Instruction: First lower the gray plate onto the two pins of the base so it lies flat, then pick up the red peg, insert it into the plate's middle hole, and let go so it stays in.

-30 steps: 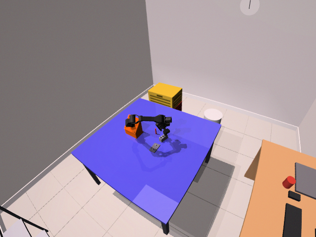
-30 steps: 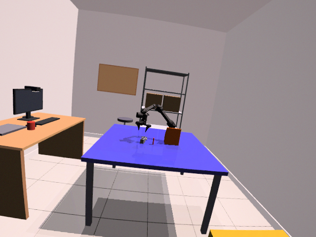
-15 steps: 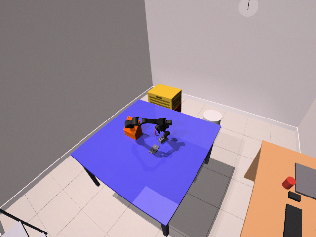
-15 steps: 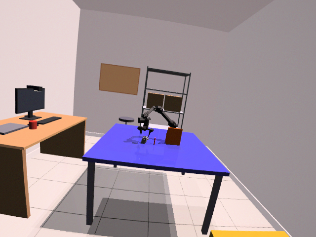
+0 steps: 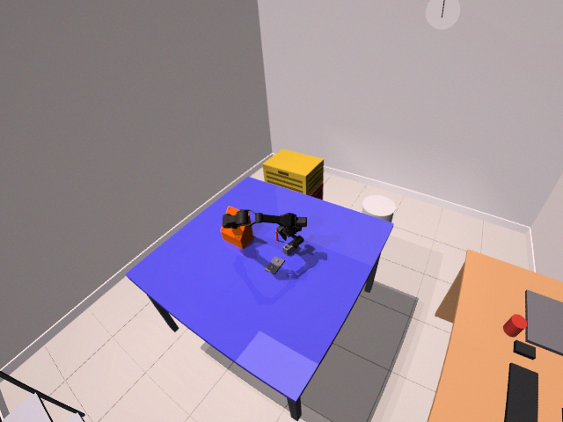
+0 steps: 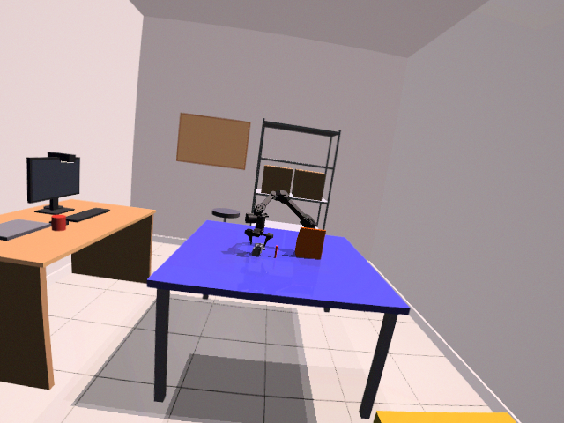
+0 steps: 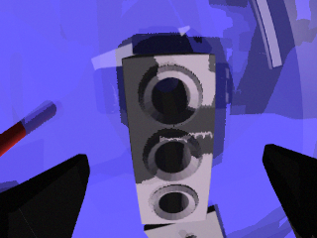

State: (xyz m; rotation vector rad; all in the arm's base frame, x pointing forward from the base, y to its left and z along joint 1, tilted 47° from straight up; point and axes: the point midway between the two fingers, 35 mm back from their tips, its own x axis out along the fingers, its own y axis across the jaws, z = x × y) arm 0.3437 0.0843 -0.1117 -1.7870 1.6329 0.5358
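Right now my gripper tip is 20 mm above the gray plate. The rest, counted from my gripper tip: red peg 130 mm behind, 10 mm to the left, 10 mm below; base 150 mm to the right, 40 mm below.
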